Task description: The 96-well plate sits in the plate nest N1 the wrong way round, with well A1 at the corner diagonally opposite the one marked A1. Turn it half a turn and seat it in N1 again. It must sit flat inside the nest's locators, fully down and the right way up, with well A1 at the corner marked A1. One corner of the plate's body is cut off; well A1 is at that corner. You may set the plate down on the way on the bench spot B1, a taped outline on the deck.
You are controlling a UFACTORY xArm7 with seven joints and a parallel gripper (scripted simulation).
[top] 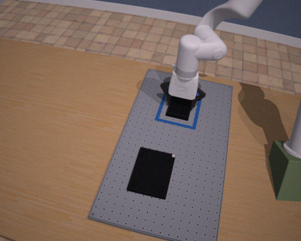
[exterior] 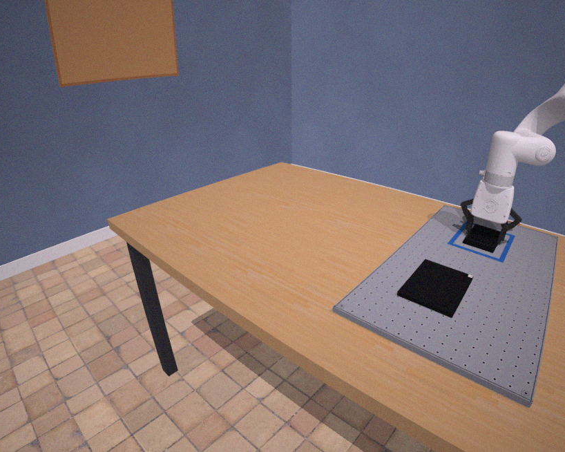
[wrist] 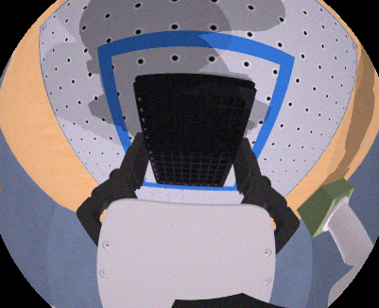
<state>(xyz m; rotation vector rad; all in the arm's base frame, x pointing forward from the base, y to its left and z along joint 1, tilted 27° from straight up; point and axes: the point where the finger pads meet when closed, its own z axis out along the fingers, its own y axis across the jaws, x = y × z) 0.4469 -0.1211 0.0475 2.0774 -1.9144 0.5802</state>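
My hand is 10 mm above the black 96-well plate. The rest, counted from my hand: black plate nest N1 (10 mm ahead, 320 mm to the left, 10 mm below); then small white A1 mark (40 mm behind, 240 mm to the left, 10 mm below).
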